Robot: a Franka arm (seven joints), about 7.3 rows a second.
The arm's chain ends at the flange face. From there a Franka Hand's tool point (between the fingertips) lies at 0.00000 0.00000 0.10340 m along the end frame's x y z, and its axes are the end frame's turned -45 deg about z.
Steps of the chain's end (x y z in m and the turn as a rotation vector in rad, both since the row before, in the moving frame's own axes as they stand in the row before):
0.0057, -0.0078, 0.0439, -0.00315, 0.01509, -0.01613
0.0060, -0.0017, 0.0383, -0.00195, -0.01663, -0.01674
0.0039, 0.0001, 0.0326, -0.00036, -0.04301, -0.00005
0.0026, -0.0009, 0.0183, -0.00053, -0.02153, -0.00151
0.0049, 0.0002, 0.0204, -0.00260, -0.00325, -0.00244
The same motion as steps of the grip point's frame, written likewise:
0.0104, -0.0002, 0.0439, -0.01290, 0.00844, -0.01613
0.0041, 0.0020, 0.0383, 0.01038, -0.01314, -0.01674
-0.0005, -0.0003, 0.0325, 0.03016, -0.03067, -0.00005
0.0009, -0.0003, 0.0183, 0.01485, -0.01560, -0.00151
0.0029, 0.0036, 0.0204, 0.00046, -0.00414, -0.00244

